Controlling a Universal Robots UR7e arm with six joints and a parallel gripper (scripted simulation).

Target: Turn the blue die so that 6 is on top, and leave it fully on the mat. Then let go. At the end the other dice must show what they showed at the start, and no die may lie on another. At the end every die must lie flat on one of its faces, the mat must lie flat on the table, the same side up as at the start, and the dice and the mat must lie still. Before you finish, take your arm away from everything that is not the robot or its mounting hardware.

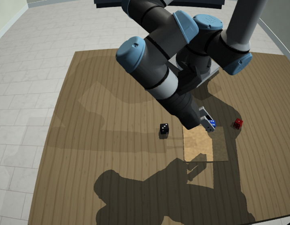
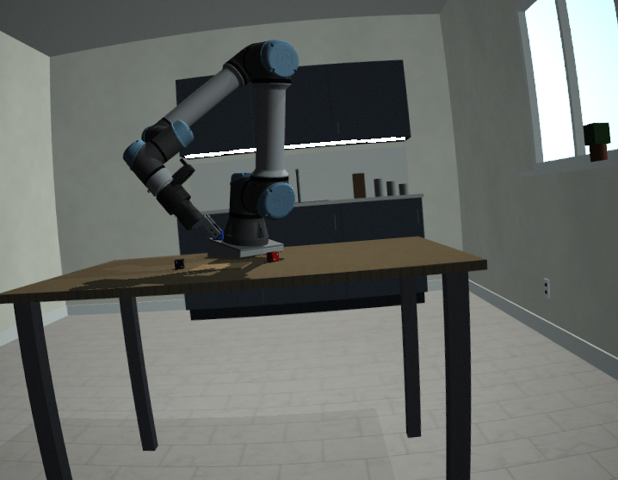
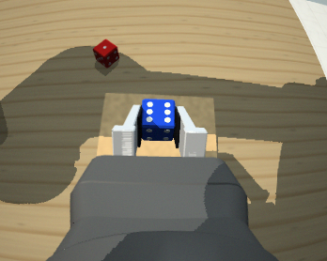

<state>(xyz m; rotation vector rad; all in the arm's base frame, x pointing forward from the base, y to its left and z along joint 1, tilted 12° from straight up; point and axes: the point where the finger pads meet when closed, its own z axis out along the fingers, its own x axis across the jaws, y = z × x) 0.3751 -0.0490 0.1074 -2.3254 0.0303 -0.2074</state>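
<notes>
Now: hand 1 cm to the right of the blue die and 1 cm above it. The rest, counted from my hand: black die: 12 cm to the right, 8 cm below, 6 cm behind; then red die: 14 cm to the left, 8 cm below, 6 cm behind; then tan mat: 9 cm below, 1 cm to the left.
</notes>
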